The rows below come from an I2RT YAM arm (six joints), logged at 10 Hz.
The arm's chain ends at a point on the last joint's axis. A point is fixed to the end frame.
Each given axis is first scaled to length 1.
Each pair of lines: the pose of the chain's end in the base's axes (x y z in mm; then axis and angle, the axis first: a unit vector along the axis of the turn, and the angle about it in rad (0 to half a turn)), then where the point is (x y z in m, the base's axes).
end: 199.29 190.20 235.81 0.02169 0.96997 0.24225 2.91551
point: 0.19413 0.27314 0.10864
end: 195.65 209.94 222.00 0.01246 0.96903 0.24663 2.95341
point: 0.18413 0.29361 0.09573
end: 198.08 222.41 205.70 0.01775 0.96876 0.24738 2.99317
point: 0.18141 0.30647 0.08027
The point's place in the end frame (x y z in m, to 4 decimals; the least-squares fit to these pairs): 0.0393 0.0137 0.1461
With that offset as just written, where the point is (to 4 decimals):
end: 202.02 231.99 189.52 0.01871 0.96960 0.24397 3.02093
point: 0.1815 0.3152 0.0641
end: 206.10 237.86 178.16 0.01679 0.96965 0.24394 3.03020
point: 0.1841 0.3209 0.0529
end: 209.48 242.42 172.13 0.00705 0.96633 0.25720 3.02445
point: 0.1873 0.3283 0.0488
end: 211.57 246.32 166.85 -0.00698 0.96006 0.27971 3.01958
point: 0.1884 0.3370 0.0472
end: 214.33 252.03 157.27 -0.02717 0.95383 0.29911 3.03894
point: 0.1861 0.3460 0.0413
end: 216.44 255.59 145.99 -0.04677 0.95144 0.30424 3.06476
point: 0.1824 0.3491 0.0312
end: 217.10 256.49 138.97 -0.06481 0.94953 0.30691 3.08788
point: 0.1779 0.3489 0.0250
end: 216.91 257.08 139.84 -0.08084 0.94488 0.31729 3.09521
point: 0.1748 0.3505 0.0277
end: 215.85 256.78 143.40 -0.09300 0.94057 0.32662 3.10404
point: 0.1710 0.3512 0.0332
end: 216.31 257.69 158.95 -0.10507 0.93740 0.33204 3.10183
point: 0.1703 0.3524 0.0494
